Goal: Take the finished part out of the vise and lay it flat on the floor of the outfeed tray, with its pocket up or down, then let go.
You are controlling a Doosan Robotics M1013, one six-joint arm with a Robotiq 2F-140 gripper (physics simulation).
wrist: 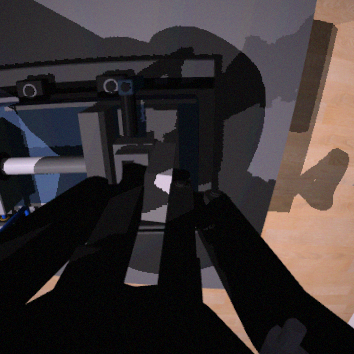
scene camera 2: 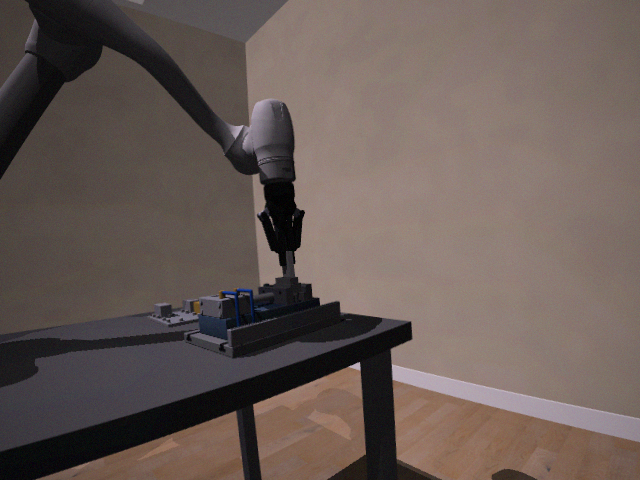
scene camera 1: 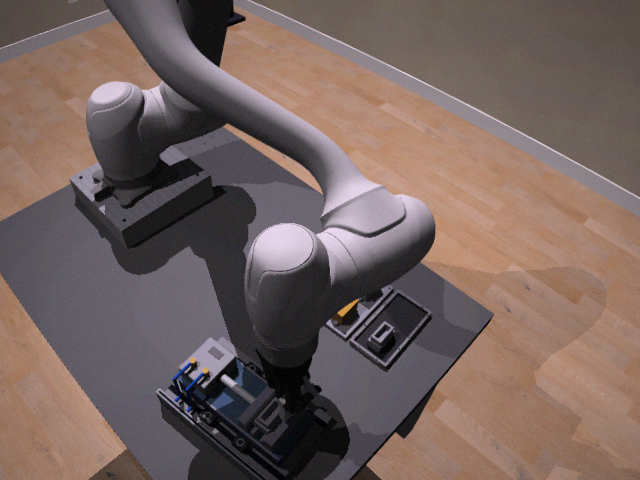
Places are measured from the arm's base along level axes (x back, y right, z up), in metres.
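Pixels of known places: gripper, between the fingertips: (wrist: 163, 159) (scene camera 2: 289, 279) (scene camera 1: 288, 414); arm's base, origin of its link: (scene camera 1: 135, 176).
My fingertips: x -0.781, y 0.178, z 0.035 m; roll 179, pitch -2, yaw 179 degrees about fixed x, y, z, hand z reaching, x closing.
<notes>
For each thing: its top centre in the pictures, then the offset to it from my fingertips. "pt": a spot on its surface instead.
- grey finished part, centre of its top: (wrist: 133, 184) (scene camera 1: 271, 411) (scene camera 2: 286, 277) dy +0.020, dx +0.023, dz +0.009 m
- vise, centre of its top: (wrist: 53, 177) (scene camera 1: 241, 391) (scene camera 2: 262, 288) dy +0.028, dx +0.095, dz -0.007 m
- similar grey pocketed part, centre of its top: (scene camera 1: 382, 331) dy -0.298, dx +0.007, dz -0.065 m
- yellow block, centre of its top: (scene camera 1: 344, 304) dy -0.292, dx +0.113, dz -0.062 m
- long rail, a spot on its surface: (scene camera 2: 284, 325) pt dy +0.126, dx +0.110, dz -0.074 m
My gripper (scene camera 1: 284, 401) (scene camera 2: 287, 269) (wrist: 163, 159) is shut, its fingertips together with nothing between them, pointing down close above the vise. The grey finished part (scene camera 1: 268, 416) (wrist: 131, 154) sits with its pocket up beside the movable jaw (wrist: 95, 145) of the vise (scene camera 1: 227, 401) (scene camera 2: 279, 294). In the wrist view the fingertips overlap the part's right side; whether they touch it I cannot tell. The outfeed tray (scene camera 1: 408, 339) has a raised rim and holds a similar grey pocketed part (scene camera 1: 381, 335).
A second tray beside the outfeed tray holds a yellow block (scene camera 1: 346, 311). Blue hoses (scene camera 1: 195, 381) (scene camera 2: 237, 307) rise at the vise's cylinder end. A long rail (scene camera 1: 217, 432) (scene camera 2: 284, 325) runs along the vise's side. The table's edge lies close beyond the vise.
</notes>
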